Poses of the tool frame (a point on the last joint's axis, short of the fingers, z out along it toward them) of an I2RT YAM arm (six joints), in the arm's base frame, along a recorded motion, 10 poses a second.
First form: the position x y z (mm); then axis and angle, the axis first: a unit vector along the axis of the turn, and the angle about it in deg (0 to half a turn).
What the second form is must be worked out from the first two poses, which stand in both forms.
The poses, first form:
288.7 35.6 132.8 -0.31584 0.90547 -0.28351 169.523
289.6 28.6 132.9 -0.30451 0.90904 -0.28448 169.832
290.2 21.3 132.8 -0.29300 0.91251 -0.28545 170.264
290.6 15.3 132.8 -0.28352 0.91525 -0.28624 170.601
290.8 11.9 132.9 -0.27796 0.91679 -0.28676 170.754
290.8 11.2 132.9 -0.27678 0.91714 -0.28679 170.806
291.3 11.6 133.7 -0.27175 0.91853 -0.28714 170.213
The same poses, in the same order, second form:
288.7 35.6 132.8 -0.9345 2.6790 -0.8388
289.6 28.6 132.9 -0.9026 2.6945 -0.8432
290.2 21.3 132.8 -0.8707 2.7117 -0.8483
290.6 15.3 132.8 -0.8442 2.7252 -0.8523
290.8 11.9 132.9 -0.8284 2.7322 -0.8546
290.8 11.2 132.9 -0.8251 2.7341 -0.8550
291.3 11.6 133.7 -0.8073 2.7288 -0.8530

